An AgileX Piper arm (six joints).
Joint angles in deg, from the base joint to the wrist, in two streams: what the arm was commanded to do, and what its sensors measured. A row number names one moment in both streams.
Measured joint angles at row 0:
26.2, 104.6, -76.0, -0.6, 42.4, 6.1
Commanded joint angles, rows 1 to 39:
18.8, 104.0, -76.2, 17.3, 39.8, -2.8
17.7, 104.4, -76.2, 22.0, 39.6, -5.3
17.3, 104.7, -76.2, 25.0, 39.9, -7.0
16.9, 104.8, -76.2, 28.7, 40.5, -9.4
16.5, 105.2, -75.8, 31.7, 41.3, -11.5
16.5, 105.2, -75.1, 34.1, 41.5, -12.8
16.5, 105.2, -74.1, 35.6, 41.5, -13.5
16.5, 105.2, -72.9, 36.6, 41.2, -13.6
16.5, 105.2, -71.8, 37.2, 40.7, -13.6
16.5, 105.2, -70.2, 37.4, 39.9, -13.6
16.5, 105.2, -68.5, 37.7, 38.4, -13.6
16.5, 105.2, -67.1, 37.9, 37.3, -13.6
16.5, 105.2, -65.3, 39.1, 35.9, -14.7
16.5, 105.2, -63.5, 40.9, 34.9, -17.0
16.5, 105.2, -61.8, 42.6, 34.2, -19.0
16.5, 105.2, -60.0, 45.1, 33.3, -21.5
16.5, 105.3, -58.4, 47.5, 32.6, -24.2
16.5, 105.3, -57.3, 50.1, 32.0, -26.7
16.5, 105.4, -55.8, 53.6, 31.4, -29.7
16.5, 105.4, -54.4, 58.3, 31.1, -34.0
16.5, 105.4, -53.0, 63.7, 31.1, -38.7
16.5, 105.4, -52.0, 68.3, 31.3, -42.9
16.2, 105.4, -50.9, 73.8, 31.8, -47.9
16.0, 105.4, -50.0, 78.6, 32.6, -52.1
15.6, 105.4, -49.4, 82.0, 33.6, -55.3
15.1, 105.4, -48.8, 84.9, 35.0, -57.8
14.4, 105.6, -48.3, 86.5, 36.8, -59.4
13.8, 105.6, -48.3, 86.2, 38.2, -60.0
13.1, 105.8, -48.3, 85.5, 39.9, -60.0
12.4, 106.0, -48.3, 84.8, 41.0, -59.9
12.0, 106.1, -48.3, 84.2, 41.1, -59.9
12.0, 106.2, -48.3, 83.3, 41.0, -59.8
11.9, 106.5, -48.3, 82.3, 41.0, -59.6
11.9, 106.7, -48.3, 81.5, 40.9, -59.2
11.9, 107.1, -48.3, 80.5, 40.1, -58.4
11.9, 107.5, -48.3, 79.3, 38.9, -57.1
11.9, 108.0, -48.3, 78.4, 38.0, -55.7
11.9, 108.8, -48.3, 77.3, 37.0, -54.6
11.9, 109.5, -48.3, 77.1, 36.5, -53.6
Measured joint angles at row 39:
12.2, 107.5, -48.5, 80.0, 38.9, -57.1
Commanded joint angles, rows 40 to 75:
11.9, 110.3, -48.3, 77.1, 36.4, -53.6
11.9, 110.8, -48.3, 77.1, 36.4, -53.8
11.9, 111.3, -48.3, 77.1, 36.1, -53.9
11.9, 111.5, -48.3, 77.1, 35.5, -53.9
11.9, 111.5, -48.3, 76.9, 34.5, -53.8
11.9, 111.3, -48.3, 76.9, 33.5, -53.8
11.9, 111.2, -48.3, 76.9, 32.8, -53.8
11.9, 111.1, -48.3, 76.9, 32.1, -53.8
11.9, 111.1, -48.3, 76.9, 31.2, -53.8
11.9, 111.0, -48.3, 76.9, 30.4, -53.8
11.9, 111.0, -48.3, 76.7, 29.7, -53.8
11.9, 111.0, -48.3, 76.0, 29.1, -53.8
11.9, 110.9, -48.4, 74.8, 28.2, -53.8
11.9, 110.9, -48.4, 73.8, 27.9, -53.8
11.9, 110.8, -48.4, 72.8, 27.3, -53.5
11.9, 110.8, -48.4, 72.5, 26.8, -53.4
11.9, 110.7, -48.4, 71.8, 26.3, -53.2
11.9, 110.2, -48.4, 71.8, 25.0, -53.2
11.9, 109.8, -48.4, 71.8, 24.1, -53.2
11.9, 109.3, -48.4, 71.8, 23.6, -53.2
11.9, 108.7, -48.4, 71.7, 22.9, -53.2
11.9, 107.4, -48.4, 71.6, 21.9, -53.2
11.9, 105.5, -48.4, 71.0, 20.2, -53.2
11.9, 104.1, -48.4, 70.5, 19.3, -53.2
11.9, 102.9, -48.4, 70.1, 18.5, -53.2
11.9, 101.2, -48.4, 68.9, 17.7, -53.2
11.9, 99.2, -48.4, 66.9, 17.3, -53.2
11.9, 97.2, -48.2, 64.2, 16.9, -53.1
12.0, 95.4, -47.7, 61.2, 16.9, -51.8
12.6, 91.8, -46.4, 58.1, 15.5, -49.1
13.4, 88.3, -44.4, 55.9, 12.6, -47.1
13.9, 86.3, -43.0, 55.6, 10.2, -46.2
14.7, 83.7, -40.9, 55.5, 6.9, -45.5
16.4, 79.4, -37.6, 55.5, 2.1, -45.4
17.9, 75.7, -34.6, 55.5, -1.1, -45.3
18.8, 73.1, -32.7, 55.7, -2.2, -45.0
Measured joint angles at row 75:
15.5, 82.0, -39.2, 56.6, 5.3, -46.4
